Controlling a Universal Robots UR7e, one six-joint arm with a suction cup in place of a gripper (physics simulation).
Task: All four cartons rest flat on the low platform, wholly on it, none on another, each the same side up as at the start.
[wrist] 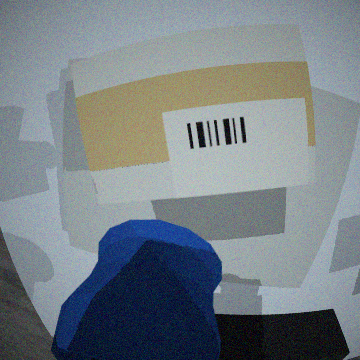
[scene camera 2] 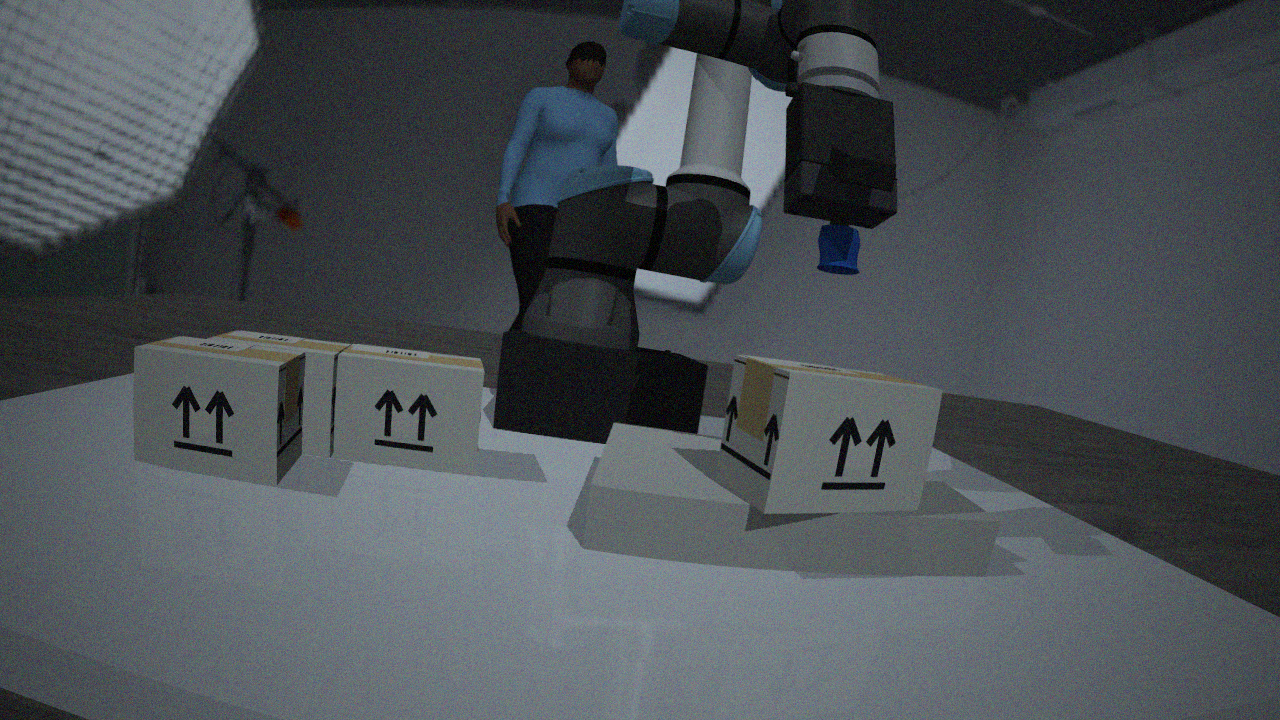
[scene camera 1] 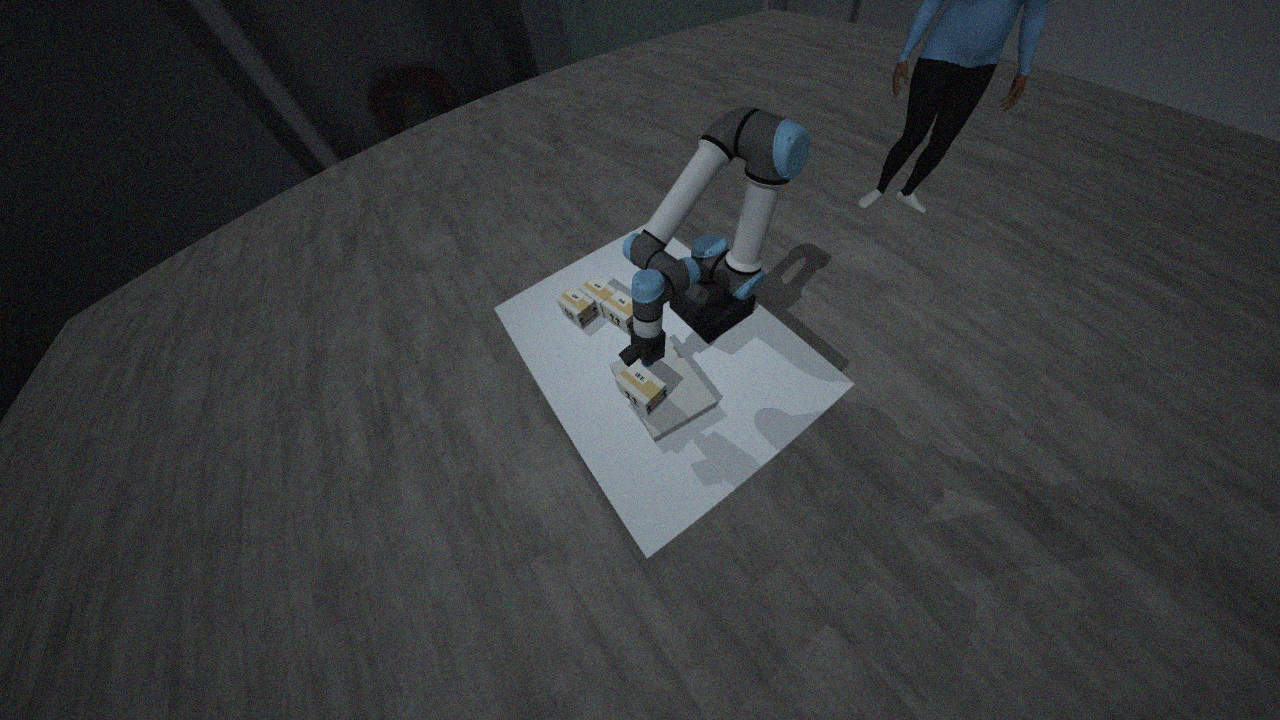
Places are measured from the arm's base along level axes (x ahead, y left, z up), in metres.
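Pixels of known places: hand, its tool point: (wrist: pixel 156 270) (scene camera 2: pixel 838 269); arm's base, origin of its link: (scene camera 2: pixel 578 340) (scene camera 1: pixel 703 289).
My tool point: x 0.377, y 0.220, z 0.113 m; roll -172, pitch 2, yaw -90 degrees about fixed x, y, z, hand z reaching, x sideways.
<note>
For each thing: its middle in the pictures, then the offset to it from my tool point. Level surfaces: height alone.
- white carton with tan tape, middle of its body: (scene camera 2: pixel 831 434) (wrist: pixel 197 111) (scene camera 1: pixel 641 388) dy +0.003, dx +0.038, dz -0.124 m
- low grey platform, middle of its body: (scene camera 2: pixel 786 497) (wrist: pixel 199 178) (scene camera 1: pixel 661 385) dy -0.003, dx -0.037, dz -0.195 m
- white table top, height of its surface: dz -0.219 m
One white carton with tan tape (scene camera 1: pixel 640 386) (scene camera 2: pixel 850 447) (wrist: pixel 200 150) lies on the low grey platform (scene camera 1: pixel 693 395) (scene camera 2: pixel 666 521) (wrist: pixel 260 260), arrows up and looking level. It appears to reach a little past the platform edge that faces scene camera 2. My suction cup (scene camera 1: pixel 647 361) (scene camera 2: pixel 838 266) (wrist: pixel 155 280) is off and hangs above the carton, apart from it, with nothing on it. Three more cartons stand on the white table: one in front (scene camera 1: pixel 577 306) (scene camera 2: pixel 210 407), one behind it (scene camera 1: pixel 597 288) (scene camera 2: pixel 319 385), and one beside that (scene camera 1: pixel 617 308) (scene camera 2: pixel 409 402), partly behind my arm in scene camera 1.
The white table top (scene camera 1: pixel 581 394) (scene camera 2: pixel 402 573) carries the cartons and the platform. My dark arm base (scene camera 1: pixel 713 308) (scene camera 2: pixel 568 385) stands behind the platform and cartons. A person in blue (scene camera 1: pixel 971 40) (scene camera 2: pixel 572 134) stands on the floor beyond the table.
</note>
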